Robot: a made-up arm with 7 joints. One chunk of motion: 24 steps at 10 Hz.
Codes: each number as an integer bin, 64 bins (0 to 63) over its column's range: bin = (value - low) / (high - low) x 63, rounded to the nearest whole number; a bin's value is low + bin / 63 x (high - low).
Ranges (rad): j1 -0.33..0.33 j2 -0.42..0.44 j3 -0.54..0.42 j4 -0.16..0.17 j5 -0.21..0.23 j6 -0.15..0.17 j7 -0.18..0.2
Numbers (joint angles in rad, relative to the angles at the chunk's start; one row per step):
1: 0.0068 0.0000 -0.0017 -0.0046 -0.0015 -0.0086 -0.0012
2: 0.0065 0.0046 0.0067 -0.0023 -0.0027 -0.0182 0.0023
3: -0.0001 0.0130 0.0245 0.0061 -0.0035 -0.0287 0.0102
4: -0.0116 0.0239 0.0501 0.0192 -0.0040 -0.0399 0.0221
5: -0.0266 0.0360 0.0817 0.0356 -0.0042 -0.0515 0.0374
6: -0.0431 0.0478 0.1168 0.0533 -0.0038 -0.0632 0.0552
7: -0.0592 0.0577 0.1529 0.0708 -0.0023 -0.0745 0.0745
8: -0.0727 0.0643 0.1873 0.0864 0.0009 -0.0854 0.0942
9: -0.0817 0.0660 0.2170 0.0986 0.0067 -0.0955 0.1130
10: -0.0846 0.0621 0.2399 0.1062 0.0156 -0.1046 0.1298
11: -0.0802 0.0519 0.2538 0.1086 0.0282 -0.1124 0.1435
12: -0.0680 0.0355 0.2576 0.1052 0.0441 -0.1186 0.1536
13: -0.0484 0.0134 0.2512 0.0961 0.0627 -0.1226 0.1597
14: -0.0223 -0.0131 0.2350 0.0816 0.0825 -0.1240 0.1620
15: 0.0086 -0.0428 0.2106 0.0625 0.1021 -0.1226 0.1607
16: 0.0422 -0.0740 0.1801 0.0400 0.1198 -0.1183 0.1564
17: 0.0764 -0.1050 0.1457 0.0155 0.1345 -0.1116 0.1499
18: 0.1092 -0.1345 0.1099 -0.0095 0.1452 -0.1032 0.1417
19: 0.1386 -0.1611 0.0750 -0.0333 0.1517 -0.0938 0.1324
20: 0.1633 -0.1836 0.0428 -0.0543 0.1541 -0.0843 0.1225
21: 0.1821 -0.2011 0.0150 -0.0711 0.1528 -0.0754 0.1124
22: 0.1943 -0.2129 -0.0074 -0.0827 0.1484 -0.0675 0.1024
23: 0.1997 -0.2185 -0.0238 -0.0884 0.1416 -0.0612 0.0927
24: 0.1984 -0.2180 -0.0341 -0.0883 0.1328 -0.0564 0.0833
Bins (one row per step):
1: 32 31 35 30 30 28 30
2: 32 31 36 30 30 26 30
3: 31 32 37 32 30 24 32
4: 30 33 39 34 29 22 34
5: 29 33 41 37 29 19 36
6: 27 34 43 41 30 17 39
7: 26 35 45 44 30 15 42
8: 25 35 48 47 30 13 45
9: 24 36 50 49 31 11 49
10: 23 35 51 51 32 9 51
11: 24 35 52 51 34 7 54
12: 25 33 52 51 36 6 55
13: 27 32 52 49 39 5 56
14: 29 30 51 46 42 5 57
15: 32 28 49 42 45 5 56
16: 36 25 47 38 47 6 56
17: 39 23 45 34 49 8 55
18: 42 21 43 29 51 9 53
19: 45 19 40 24 52 11 52
20: 47 17 38 20 52 13 50
21: 49 16 36 17 52 15 48
22: 50 15 35 15 51 16 47
23: 51 15 34 14 50 17 45
24: 50 15 33 14 49 18 44

